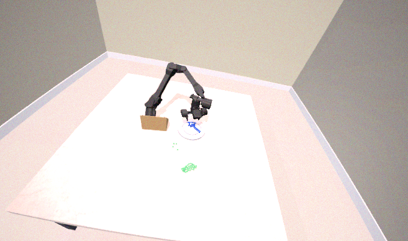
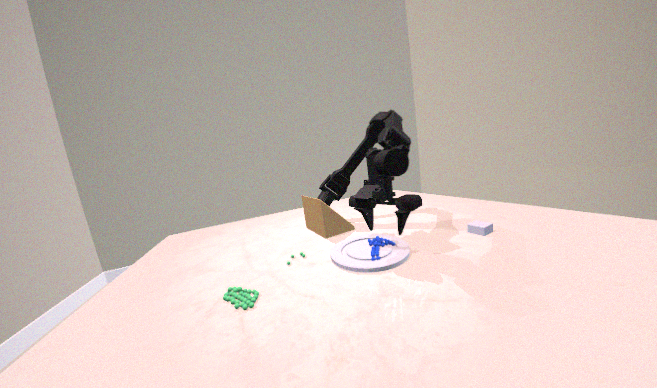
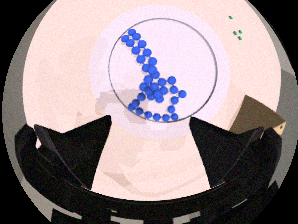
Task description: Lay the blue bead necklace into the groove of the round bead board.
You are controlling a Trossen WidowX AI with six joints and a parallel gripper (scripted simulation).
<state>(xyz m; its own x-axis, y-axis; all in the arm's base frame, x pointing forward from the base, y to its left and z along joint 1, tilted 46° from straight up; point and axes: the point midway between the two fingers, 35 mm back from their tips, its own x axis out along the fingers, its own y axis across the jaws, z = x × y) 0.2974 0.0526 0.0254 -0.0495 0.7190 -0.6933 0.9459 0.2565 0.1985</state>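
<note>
The round white bead board is 60 mm to the right of my gripper tip and 30 mm below it. Round my gripper tip: small grey block 110 mm ahead, 240 mm to the left, 30 mm below.
</note>
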